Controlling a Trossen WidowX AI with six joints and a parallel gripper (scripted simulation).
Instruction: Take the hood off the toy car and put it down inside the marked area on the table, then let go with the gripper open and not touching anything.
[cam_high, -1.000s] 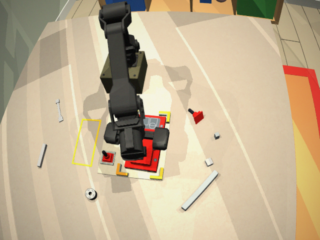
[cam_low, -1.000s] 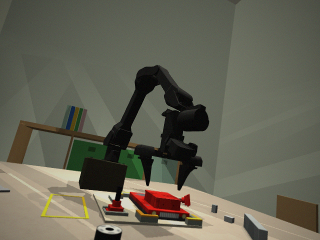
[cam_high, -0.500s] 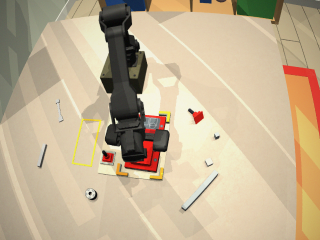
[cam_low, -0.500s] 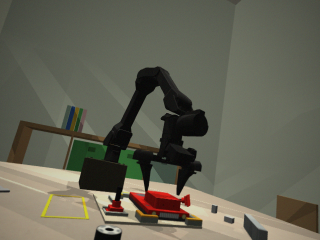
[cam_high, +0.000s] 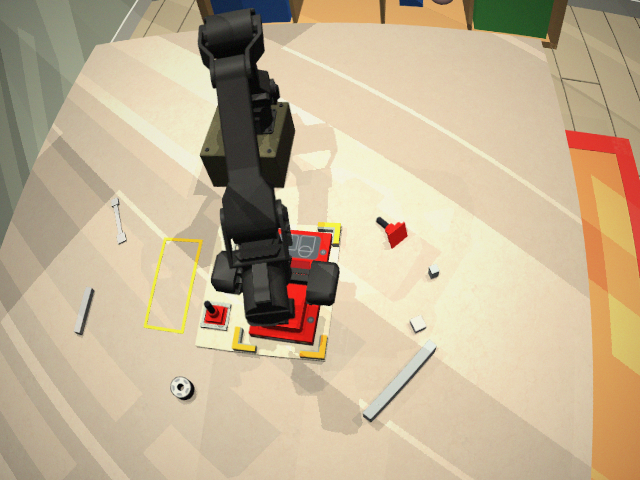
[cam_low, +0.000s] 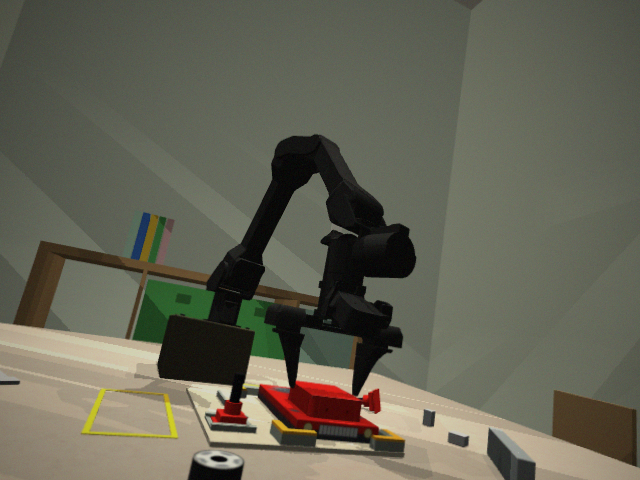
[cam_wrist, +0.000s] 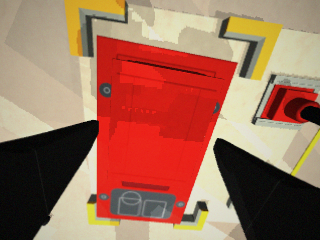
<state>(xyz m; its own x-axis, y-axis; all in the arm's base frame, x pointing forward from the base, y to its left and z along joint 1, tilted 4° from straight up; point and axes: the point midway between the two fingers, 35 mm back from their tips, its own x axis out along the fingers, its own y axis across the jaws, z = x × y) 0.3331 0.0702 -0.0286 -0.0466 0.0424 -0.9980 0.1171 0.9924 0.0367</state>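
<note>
Now: gripper tip 1 cm above the red hood. Also, from my gripper tip: grey bar: 3 cm ahead, 42 cm to the right, 4 cm below.
</note>
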